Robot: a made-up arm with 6 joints.
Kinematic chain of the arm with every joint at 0, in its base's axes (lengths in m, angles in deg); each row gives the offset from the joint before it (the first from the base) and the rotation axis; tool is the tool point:
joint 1: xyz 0 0 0.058 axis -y
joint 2: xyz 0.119 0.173 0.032 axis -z
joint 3: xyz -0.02 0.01 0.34 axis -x
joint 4: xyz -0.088 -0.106 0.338 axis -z
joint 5: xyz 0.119 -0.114 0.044 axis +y
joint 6: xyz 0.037 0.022 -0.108 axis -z
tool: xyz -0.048 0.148 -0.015
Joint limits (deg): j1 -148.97..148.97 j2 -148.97..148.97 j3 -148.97..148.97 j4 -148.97..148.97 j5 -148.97..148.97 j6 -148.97..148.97
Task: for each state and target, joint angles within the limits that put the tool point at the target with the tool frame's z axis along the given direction. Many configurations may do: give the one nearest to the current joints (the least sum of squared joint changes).
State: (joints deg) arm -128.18 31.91 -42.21 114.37 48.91 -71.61
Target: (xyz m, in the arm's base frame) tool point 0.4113 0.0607 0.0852 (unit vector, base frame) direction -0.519 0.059 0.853
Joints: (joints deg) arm -141.72 56.38 -97.90 96.81 78.26 -58.58
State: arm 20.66 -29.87 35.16 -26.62 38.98 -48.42
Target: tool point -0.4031 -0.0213 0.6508 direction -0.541 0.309 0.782
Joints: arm 39.48 -43.61 15.82 19.49 16.69 -79.71
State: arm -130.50 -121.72 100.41 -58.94 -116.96 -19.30
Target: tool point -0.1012 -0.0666 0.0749 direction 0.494 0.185 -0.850
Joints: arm -148.72 -121.43 143.50 -106.67 -148.97 -35.28
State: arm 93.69 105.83 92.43 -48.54 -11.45 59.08
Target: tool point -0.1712 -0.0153 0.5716 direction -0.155 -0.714 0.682
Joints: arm 56.68 144.50 57.40 -63.64 2.57 37.73
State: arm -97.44 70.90 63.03 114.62 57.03 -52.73
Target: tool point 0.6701 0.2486 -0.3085 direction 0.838 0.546 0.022
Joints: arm -75.65 92.82 74.89 126.57 68.49 -38.47
